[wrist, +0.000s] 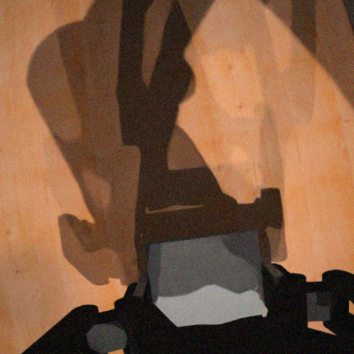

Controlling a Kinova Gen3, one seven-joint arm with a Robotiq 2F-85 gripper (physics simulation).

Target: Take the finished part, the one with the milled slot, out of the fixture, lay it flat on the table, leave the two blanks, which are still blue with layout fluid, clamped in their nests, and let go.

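Observation:
A grey metal block, the finished part (pixel 207 272), is at the lower middle of the wrist view, between the fingers. Its near portion is brightly lit and the rest is in shade. No slot can be made out on the faces that show. My gripper (pixel 204 281) is shut on the part, with one dark finger at its left side and one at its right. The part is over the wooden table (pixel 320 200); whether its underside touches the wood cannot be told. The fixture and the two blue blanks cannot be made out in this view.
Large overlapping shadows of the arm and gripper fall across the table beyond the part. A dark grey edge of something unclear shows at the top right corner. The black gripper linkage covers the bottom of the view.

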